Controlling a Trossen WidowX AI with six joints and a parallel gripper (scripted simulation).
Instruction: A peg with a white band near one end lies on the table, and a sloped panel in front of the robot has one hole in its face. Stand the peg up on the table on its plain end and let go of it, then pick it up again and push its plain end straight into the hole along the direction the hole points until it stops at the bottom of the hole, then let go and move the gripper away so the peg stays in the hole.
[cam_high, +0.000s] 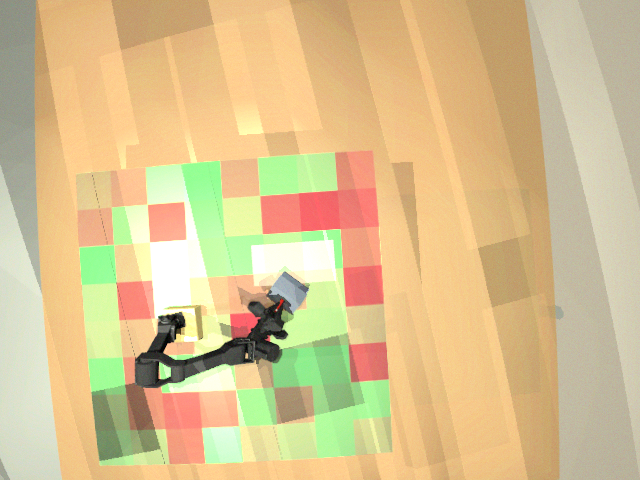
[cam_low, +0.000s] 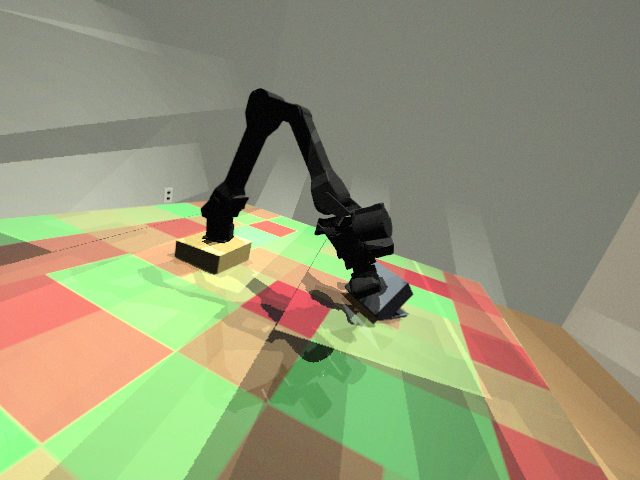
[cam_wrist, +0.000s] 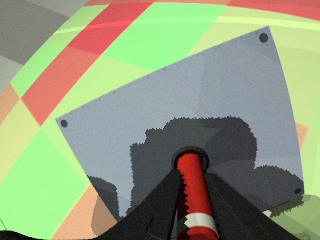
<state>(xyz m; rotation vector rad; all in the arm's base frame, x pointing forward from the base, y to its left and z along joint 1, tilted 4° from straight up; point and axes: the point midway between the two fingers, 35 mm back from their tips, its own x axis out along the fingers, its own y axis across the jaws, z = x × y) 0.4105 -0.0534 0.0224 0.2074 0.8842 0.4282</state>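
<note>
My gripper tip is 10 mm past the red peg, 10 mm to the left of it and 10 mm below it. The rest, counted from my gripper tip: grey sloped panel 30 mm ahead, 20 mm to the left, 30 mm below.
</note>
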